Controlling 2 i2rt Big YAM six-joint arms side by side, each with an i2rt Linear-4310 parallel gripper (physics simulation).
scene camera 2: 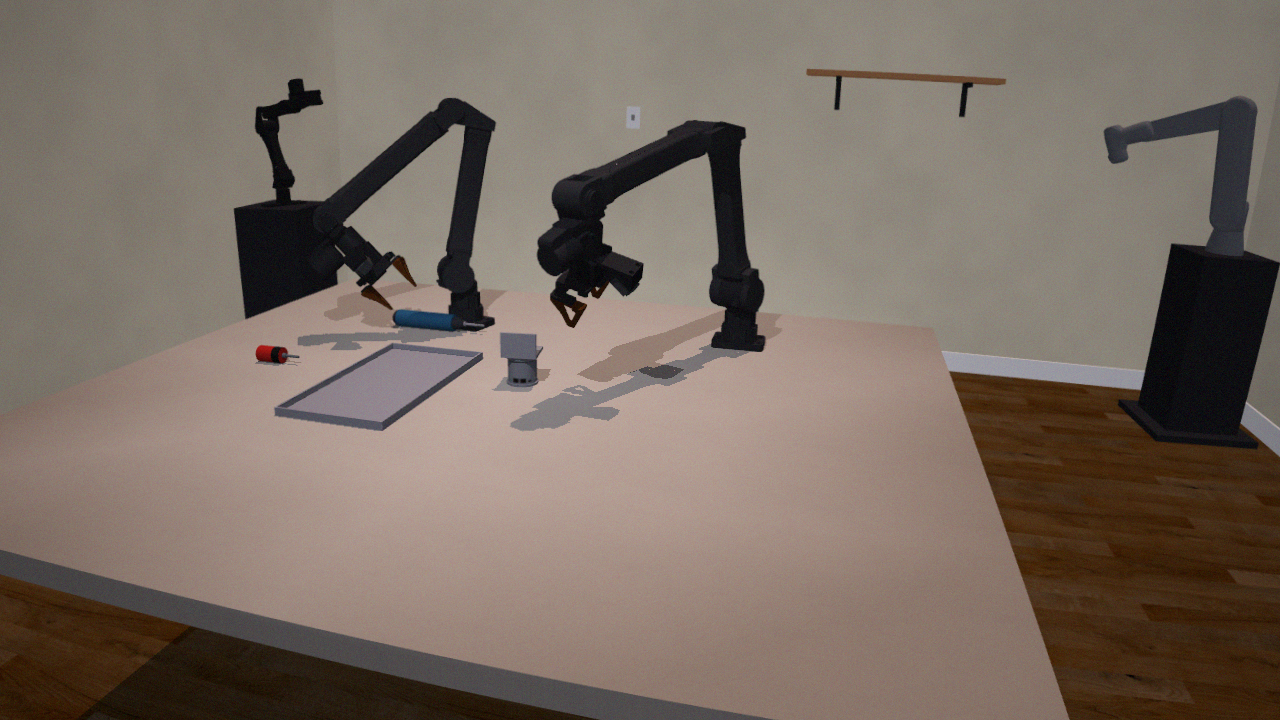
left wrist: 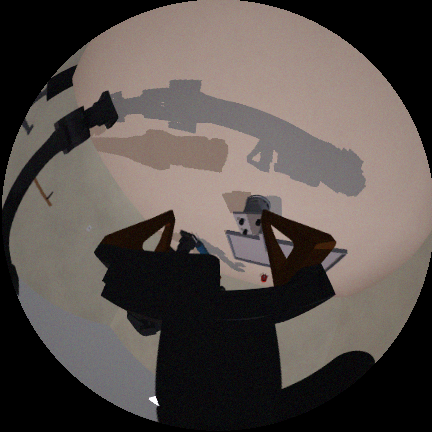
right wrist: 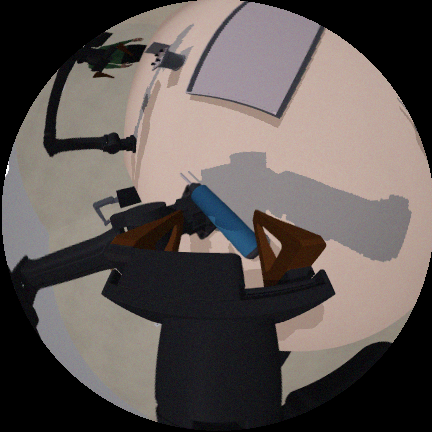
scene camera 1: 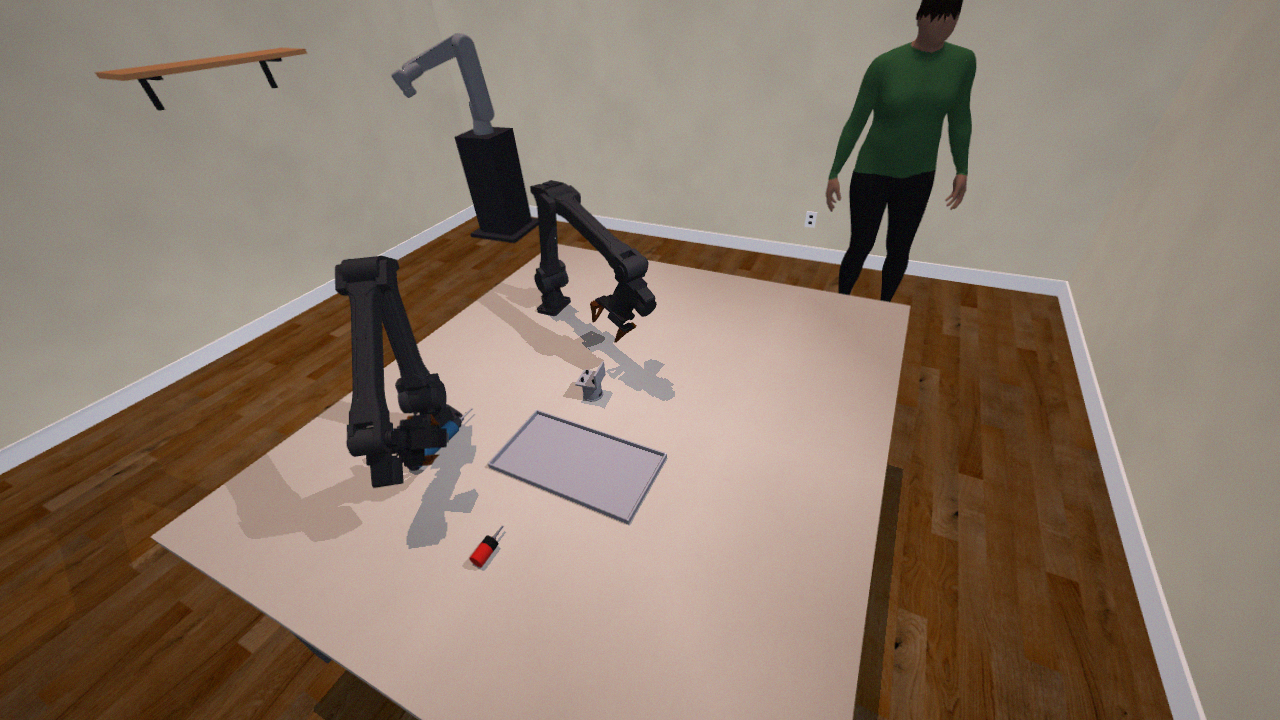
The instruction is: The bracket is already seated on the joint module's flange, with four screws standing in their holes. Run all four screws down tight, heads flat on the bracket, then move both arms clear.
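Seen in the pictures: left gripper, fingertip midpoint: [scene camera 2: 583,311] [left wrist: 217,214] [right wrist: 122,65] [scene camera 1: 604,331]; right gripper, fingertip midpoint: [scene camera 2: 404,297] [right wrist: 217,214]; left arm's base, origin of the base link: [scene camera 2: 738,344] [left wrist: 108,108] [right wrist: 133,142] [scene camera 1: 554,306]; right arm's base, origin of the base link: [left wrist: 189,237] [right wrist: 198,211].
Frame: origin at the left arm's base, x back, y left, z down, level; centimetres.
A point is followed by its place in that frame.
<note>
The joint module [scene camera 1: 592,391] @[x -40.9, y -41.4, z -3.8 cm] [scene camera 2: 521,370] @[x -42.0, y -38.2, z -3.4 cm] [left wrist: 258,203] @[x -40.1, y -36.3, z -2.6 cm] [right wrist: 175,61] @[x -38.3, y -41.7, z -2.2 cm] stands on the table with the grey bracket [scene camera 2: 518,345] @[x -42.7, y -38.5, z -8.7 cm] [left wrist: 249,220] @[x -39.0, y -37.5, z -6.7 cm] on it. Dark screw heads show on the bracket in the left wrist view; how far they stand up is too small to tell. A blue driver [scene camera 1: 444,435] [scene camera 2: 425,319] @[x -11.3, y -74.0, z -2.8 cm] [left wrist: 201,249] @[x -11.1, y -70.2, z -3.2 cm] [right wrist: 224,214] @[x -11.0, y -75.1, z -3.1 cm] lies on the table. My right gripper [scene camera 2: 402,297] @[x -15.5, y -77.1, z -8.9 cm] [right wrist: 217,214] @[x -15.5, y -77.1, z -8.9 cm] is open above the driver, its fingers clear of it in scene camera 2. My left gripper [scene camera 1: 605,328] @[x -38.6, y -26.7, z -15.3 cm] [scene camera 2: 586,309] @[x -38.6, y -26.7, z -15.3 cm] [left wrist: 217,214] @[x -38.6, y -26.7, z -15.3 cm] is open and empty, above the table behind the module.
A shallow tray [scene camera 1: 558,491] @[x -49.7, y -74.6, z -1.6 cm] [scene camera 2: 329,419] @[x -69.6, y -63.8, z -0.7 cm] [right wrist: 235,101] @[x -27.4, y -67.4, z -1.3 cm] lies beside the module. A red driver [scene camera 1: 482,550] @[x -43.5, y -95.3, z -3.3 cm] [scene camera 2: 270,354] @[x -44.5, y -93.9, z -2.2 cm] [left wrist: 264,278] @[x -43.6, y -91.9, z -2.6 cm] lies past the tray. A small dark patch [scene camera 1: 592,338] @[x -24.6, y -13.3, z 0.0 cm] [scene camera 2: 661,370] @[x -24.0, y -13.8, z 0.0 cm] shows on the table near the left arm's base. A person [scene camera 1: 921,111] stands beyond the table.
</note>
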